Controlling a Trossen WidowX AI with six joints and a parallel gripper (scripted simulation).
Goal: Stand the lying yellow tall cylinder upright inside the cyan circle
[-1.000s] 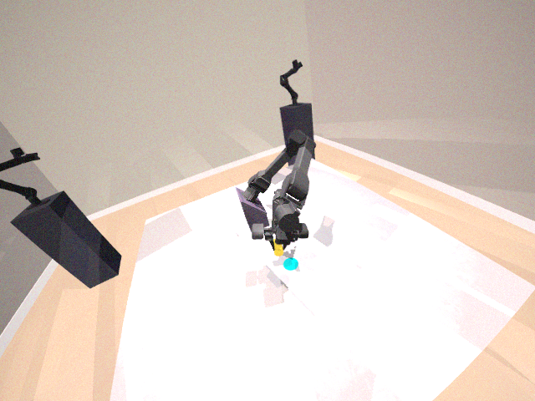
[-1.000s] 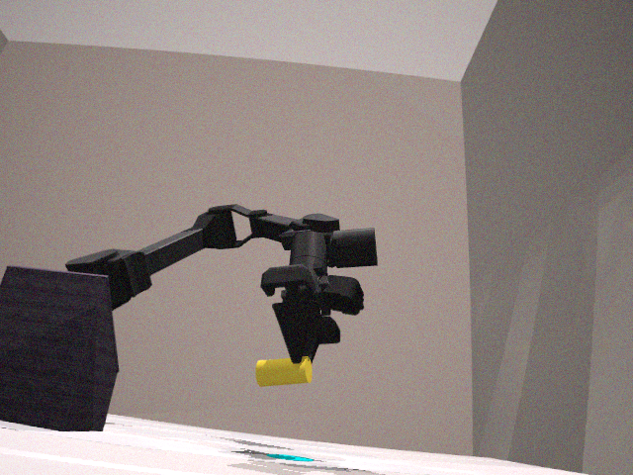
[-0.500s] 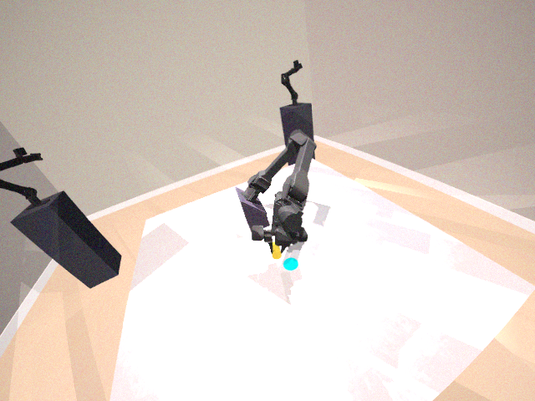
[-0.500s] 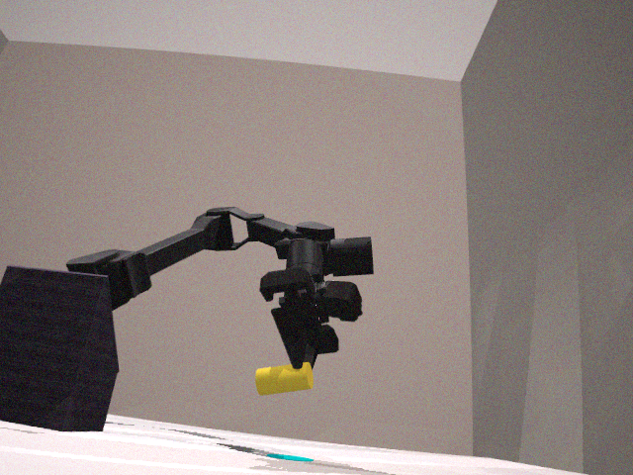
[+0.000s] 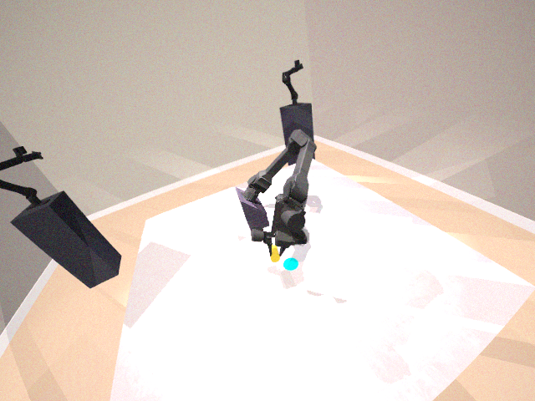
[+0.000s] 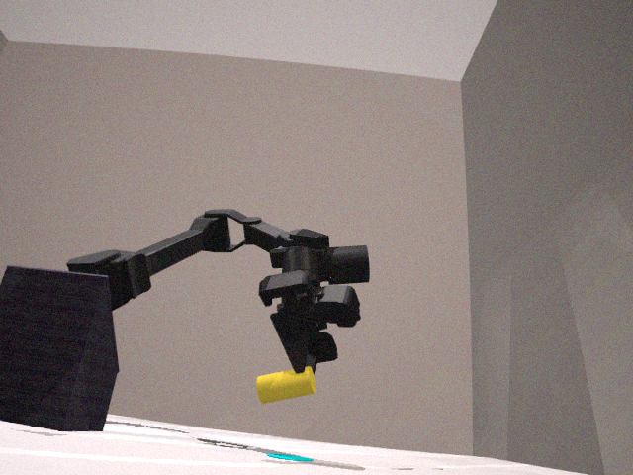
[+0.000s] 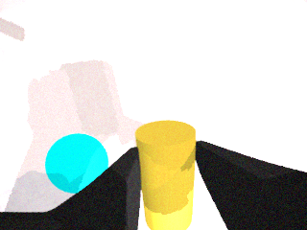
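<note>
My gripper tip is 90 mm above the cyan circle and 60 mm to the right of it. From my gripper tip the other things lie so: yellow cylinder (20 mm behind, 10 mm to the left, 10 mm below).
</note>
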